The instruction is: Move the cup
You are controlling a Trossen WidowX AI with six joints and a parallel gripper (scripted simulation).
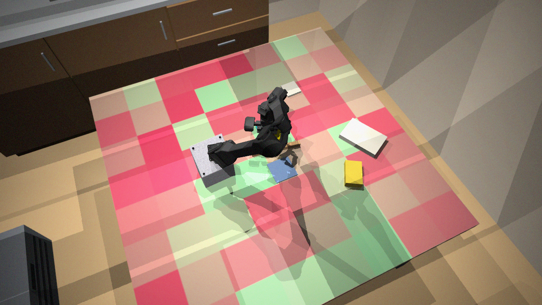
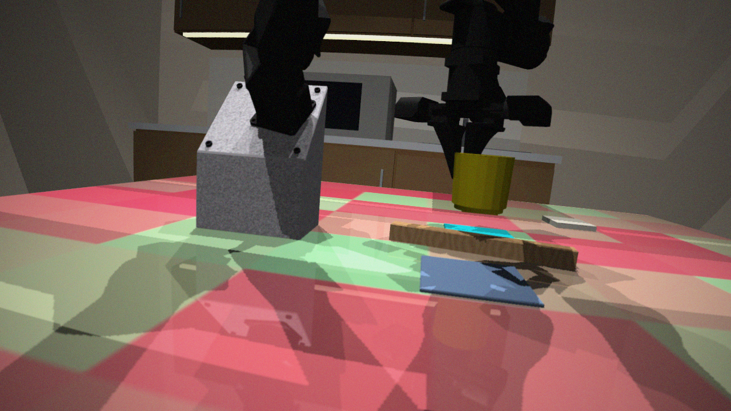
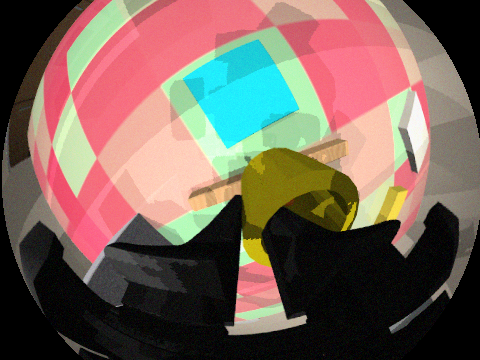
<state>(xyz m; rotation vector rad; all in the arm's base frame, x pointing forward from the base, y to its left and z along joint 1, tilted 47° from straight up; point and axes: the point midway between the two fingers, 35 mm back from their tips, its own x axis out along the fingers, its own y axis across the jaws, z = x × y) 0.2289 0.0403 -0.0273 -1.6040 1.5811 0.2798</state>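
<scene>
Right now the cyan pad is 90 mm below my gripper tip, 80 mm to the left of it and 40 mm ahead of it. The rest, counted from my gripper tip: cup (20 mm ahead, 10 mm to the right); orange marble (30 mm to the right, 30 mm ahead, 20 mm below); wooden bar (80 mm below, 30 mm ahead, 20 mm to the right).
</scene>
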